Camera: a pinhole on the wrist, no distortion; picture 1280 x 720 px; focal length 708.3 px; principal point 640.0 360.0 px. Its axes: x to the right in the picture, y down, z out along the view. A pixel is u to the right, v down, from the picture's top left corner.
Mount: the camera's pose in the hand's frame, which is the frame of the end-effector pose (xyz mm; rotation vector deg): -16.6 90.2 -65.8 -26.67 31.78 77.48
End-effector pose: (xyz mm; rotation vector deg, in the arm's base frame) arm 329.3 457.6 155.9 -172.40 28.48 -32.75
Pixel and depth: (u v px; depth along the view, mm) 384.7 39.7 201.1
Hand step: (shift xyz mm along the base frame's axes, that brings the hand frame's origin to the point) 81.4 -164.4 -111.2
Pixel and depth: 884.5 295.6 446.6
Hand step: 3.0 -483.3 -191.0
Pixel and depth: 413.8 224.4 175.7
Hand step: 18.2 -151.8 -104.1
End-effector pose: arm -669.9 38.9 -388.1 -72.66 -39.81 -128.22
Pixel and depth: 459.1 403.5 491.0
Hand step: 442.2 26.9 224.7
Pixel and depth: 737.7 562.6 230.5
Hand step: 250.7 -133.6 47.4
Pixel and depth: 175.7 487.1 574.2
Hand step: 544.3 281.3 214.1
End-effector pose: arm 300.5 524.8 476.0 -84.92 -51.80 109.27
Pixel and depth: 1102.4 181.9 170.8
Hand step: -18.9 -125.4 -249.5
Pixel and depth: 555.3 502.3 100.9
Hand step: -17.1 -115.0 -94.4
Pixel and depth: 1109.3 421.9 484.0
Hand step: -134.7 -392.2 -503.5
